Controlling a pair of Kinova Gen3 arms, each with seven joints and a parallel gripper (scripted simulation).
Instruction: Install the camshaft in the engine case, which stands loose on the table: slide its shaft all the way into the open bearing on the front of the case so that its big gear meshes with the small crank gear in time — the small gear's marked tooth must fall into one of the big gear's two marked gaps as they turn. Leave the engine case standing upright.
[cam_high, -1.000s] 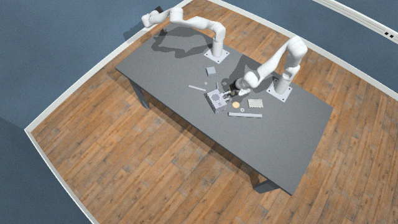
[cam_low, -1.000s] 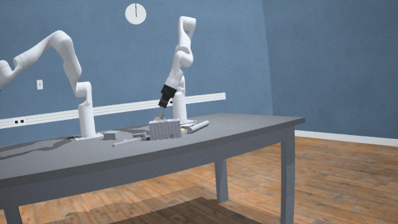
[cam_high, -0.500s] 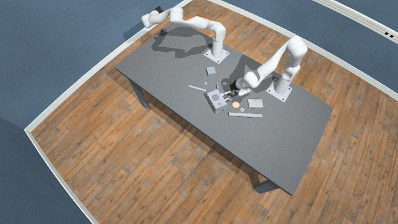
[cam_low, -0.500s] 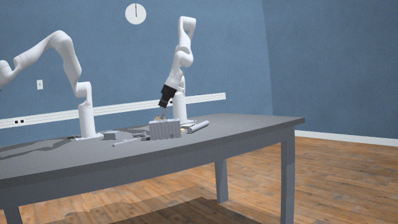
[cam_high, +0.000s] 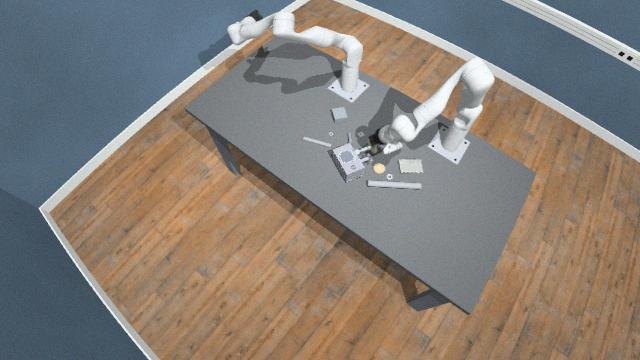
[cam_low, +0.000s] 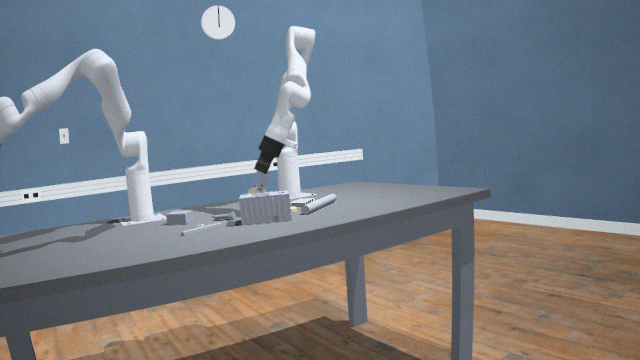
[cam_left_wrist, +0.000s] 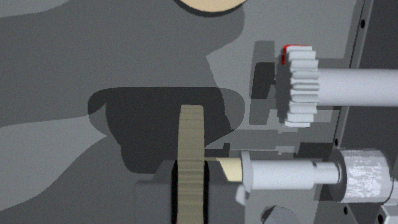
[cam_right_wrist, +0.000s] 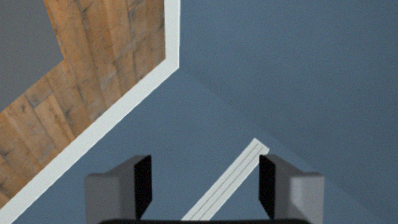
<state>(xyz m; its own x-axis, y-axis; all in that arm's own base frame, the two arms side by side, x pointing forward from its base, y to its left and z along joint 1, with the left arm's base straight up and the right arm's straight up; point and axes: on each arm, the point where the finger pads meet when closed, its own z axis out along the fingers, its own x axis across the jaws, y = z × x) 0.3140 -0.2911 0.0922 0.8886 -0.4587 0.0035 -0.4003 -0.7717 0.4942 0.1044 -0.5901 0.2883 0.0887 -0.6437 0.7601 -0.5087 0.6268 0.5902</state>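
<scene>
The crank gear lies 6 cm ahead of my left hand, 1 cm to the left of it and 3 cm below it. Also, from my left hand: grey block 9 cm behind, 27 cm to the right, 7 cm below; pale tray 6 cm behind, 19 cm to the left, 9 cm below.
</scene>
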